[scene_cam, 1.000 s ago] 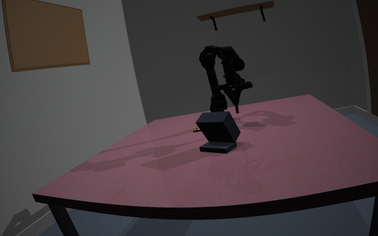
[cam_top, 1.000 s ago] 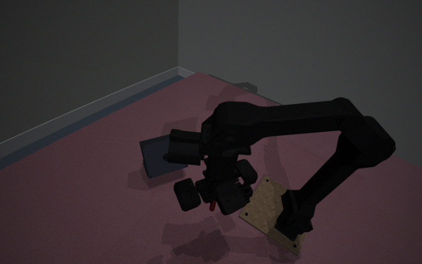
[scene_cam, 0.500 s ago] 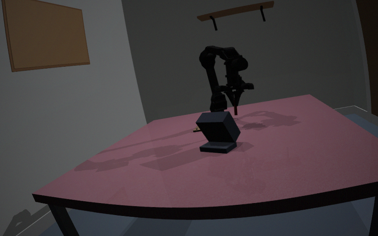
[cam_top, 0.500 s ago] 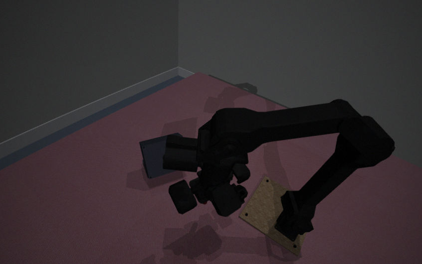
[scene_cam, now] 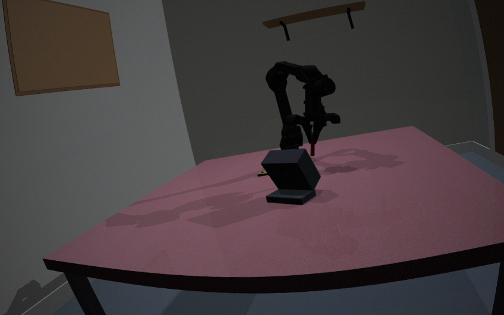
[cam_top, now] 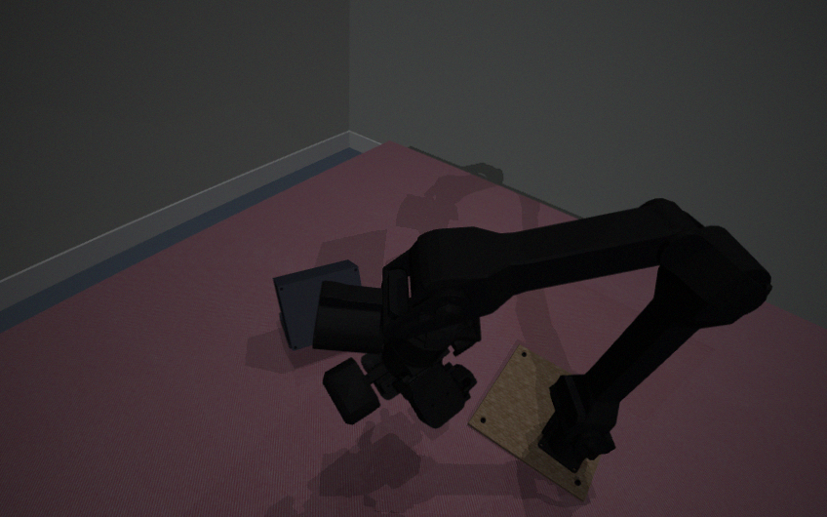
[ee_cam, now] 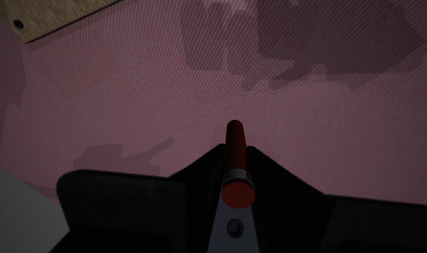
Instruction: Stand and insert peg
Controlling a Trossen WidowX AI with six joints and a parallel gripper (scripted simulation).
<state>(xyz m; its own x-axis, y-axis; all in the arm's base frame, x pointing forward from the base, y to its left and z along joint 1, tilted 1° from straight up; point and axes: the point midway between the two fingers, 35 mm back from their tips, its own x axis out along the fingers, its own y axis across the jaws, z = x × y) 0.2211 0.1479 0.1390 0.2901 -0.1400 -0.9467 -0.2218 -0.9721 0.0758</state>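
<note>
Now: gripper tip 19 cm short of the sloped panel, 3 cm to the left of it and 3 cm above it. Round my gripper tip: peg: 1 cm behind, 2 cm above; then flat foot: 21 cm ahead, 4 cm to the right, 10 cm below.
</note>
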